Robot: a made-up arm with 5 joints. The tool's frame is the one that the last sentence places. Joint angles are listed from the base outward.
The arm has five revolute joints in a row. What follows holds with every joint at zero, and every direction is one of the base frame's. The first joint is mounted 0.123 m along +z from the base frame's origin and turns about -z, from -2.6 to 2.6 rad. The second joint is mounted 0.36 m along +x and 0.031 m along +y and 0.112 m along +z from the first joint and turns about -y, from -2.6 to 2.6 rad. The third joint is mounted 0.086 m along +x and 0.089 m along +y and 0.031 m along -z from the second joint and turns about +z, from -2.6 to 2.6 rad. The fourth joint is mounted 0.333 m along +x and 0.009 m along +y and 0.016 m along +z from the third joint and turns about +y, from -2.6 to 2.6 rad. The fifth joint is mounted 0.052 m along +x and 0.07 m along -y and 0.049 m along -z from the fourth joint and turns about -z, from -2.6 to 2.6 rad. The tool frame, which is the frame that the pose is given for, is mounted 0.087 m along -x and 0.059 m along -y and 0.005 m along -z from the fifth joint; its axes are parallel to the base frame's.
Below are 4 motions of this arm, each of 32 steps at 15 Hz.
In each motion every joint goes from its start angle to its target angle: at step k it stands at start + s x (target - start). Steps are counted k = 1, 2, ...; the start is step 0. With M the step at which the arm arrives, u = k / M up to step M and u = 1 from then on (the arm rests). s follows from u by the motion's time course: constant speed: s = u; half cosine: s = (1 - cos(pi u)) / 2; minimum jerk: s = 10 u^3 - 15 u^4 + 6 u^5.
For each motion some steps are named. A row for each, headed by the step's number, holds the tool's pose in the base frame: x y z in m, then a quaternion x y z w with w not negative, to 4 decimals.
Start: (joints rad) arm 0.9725 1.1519 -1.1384 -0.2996 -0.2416
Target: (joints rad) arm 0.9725 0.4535 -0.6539 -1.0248 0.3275
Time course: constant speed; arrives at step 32
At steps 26, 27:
26: 0.2022 -0.6299 0.3151 -0.2810 -0.5618 -0.6852 0.3687
27: 0.2092 -0.6341 0.3124 -0.2831 -0.5639 -0.6826 0.3687

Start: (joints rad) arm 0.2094 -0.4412 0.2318 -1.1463 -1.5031
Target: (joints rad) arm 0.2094 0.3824 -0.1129 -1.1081 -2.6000
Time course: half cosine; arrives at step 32
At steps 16, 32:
16: 0.8859 -0.1518 0.3116 -0.4648 -0.2370 0.6940 0.4960
32: 0.7975 -0.1550 0.5262 -0.6711 -0.0922 0.6633 0.3182

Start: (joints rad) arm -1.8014 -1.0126 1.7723 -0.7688 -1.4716
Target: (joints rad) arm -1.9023 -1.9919 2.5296 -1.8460 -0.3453
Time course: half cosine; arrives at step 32
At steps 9, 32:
9: -0.6587 0.2619 0.1529 -0.6744 -0.2594 -0.5842 0.3696
32: -0.5709 0.2385 0.3736 0.6227 0.6451 0.1303 0.4232

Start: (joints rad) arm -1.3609 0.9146 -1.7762 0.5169 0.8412
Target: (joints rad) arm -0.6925 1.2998 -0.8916 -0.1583 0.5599
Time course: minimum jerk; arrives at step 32
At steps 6, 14, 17, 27, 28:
6: 0.2251 0.3521 0.2172 0.3618 0.3687 -0.4041 0.7549
14: 0.3361 0.3279 0.2750 0.4793 0.1417 -0.3831 0.7768
17: 0.3863 0.3010 0.3122 0.5202 0.0079 -0.3694 0.7700
27: 0.4683 0.2096 0.4157 0.5437 -0.3264 -0.3220 0.7030
28: 0.4699 0.2061 0.4194 0.5425 -0.3375 -0.3199 0.6996

